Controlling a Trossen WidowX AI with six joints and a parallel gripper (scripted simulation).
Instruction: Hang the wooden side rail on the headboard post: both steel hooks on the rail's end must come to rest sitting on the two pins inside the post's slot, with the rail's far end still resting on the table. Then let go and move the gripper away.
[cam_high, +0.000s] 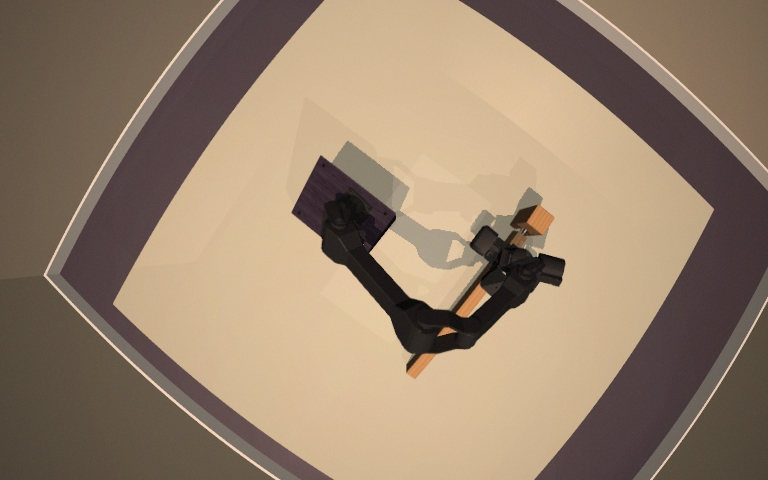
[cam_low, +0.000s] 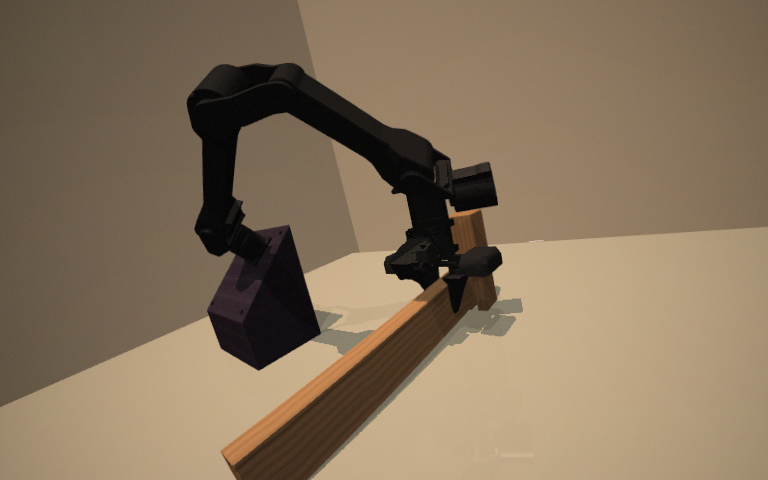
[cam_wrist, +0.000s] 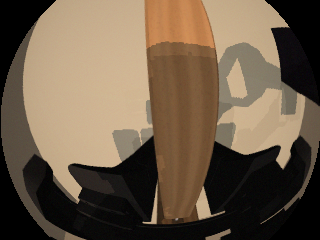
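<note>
My gripper tip is 10 mm past the headboard post, 110 mm to the right of it and 40 mm below it.
</note>
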